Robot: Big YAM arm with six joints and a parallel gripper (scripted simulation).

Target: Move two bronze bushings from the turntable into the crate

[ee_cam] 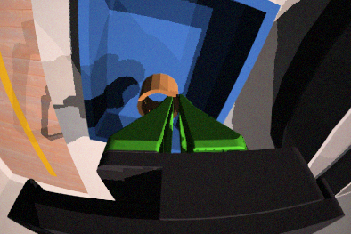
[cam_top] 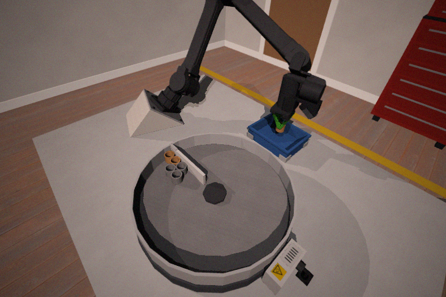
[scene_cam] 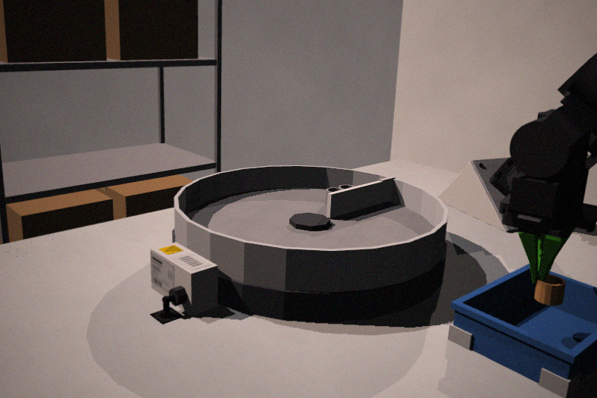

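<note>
The blue crate is 6 cm below my hand and 1 cm to the left of it. Round my hand: turntable: 36 cm to the right, 3 cm below, 1 cm ahead.
</note>
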